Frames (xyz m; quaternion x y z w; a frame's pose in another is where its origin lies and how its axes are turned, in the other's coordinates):
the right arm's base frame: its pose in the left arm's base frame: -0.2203 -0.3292 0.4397 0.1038 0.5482 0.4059 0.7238
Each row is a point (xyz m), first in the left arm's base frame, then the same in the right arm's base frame.
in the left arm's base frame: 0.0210 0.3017 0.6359
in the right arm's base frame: 0.3201 0.4119 0.4719
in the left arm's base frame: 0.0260 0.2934 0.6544
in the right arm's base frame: 0.3015 0.4151 0.4808
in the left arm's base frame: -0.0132 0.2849 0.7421
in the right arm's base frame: 0.2306 0.4804 0.4770
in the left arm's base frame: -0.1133 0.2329 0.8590
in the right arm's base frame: 0.1043 0.5637 0.4179
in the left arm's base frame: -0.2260 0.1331 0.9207
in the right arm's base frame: -0.0173 0.5890 0.3128
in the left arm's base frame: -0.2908 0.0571 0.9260
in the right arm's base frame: -0.0789 0.5736 0.2355
